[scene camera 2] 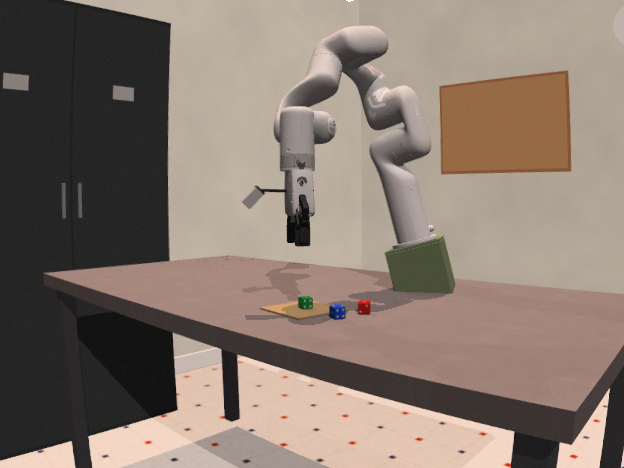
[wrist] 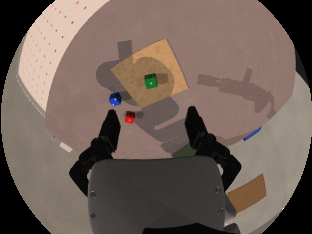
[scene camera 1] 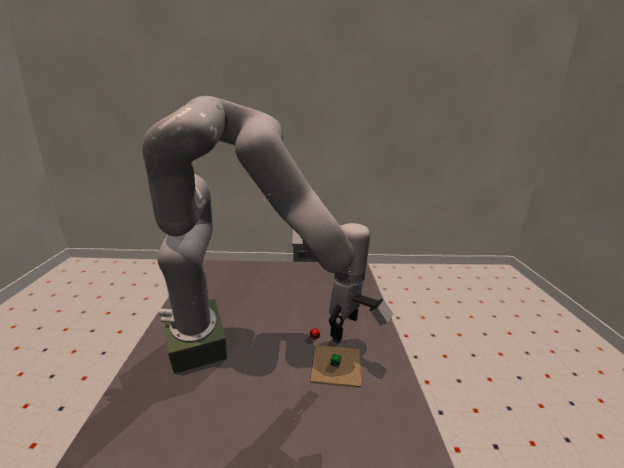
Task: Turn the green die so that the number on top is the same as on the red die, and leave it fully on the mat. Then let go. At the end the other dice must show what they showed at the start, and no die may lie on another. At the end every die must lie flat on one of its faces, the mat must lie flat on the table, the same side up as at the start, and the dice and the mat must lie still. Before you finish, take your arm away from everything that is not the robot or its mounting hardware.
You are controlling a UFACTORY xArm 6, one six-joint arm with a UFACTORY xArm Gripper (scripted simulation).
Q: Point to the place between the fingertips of the gripper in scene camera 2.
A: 298, 244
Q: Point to a tan mat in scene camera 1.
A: At 348, 373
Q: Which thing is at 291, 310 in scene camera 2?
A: A tan mat.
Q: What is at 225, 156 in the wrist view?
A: The gripper.
